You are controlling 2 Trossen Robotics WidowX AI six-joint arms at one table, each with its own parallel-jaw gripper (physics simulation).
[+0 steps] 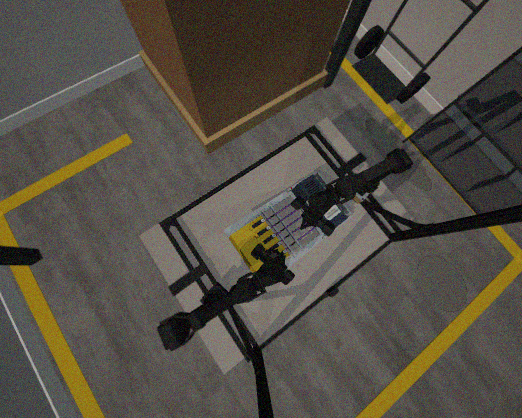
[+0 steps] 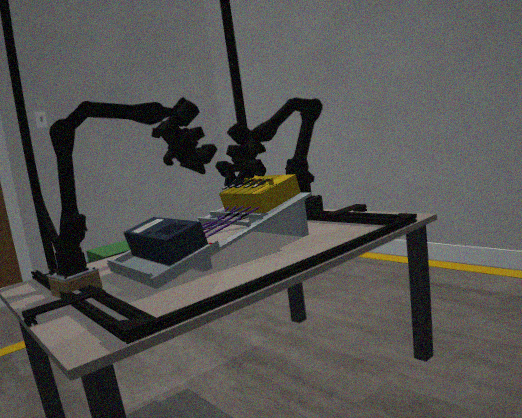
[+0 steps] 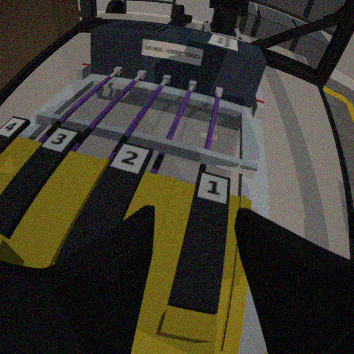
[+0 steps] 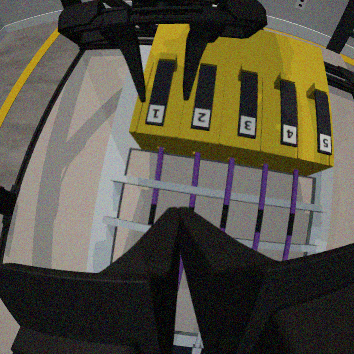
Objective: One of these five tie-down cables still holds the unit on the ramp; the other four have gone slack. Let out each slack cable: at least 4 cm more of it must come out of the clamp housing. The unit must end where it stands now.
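Observation:
The yellow clamp housing (image 1: 242,239) (image 2: 280,192) (image 3: 60,200) (image 4: 225,50) is at the ramp's upper end. Its black levers carry labels 1 to 5. Purple cables run to the dark blue unit (image 2: 165,242) (image 3: 115,45) low on the grey ramp (image 2: 295,220) (image 4: 102,250). All look nearly straight; I cannot tell which is taut. My left gripper (image 3: 195,216) (image 4: 164,100) is partly open and empty, its fingertips on either side of lever 1 (image 3: 200,250) (image 4: 161,90). My right gripper (image 4: 177,216) is shut and empty above the cables, hiding part of cable 2 (image 4: 195,175).
Grey crossbars (image 3: 150,140) (image 4: 215,194) pass across the ramp opening by the cables. A green block (image 2: 107,250) lies behind the unit. Black frame rails (image 2: 260,285) edge the table (image 2: 345,227). A brown cabinet (image 1: 260,75) stands beyond the table.

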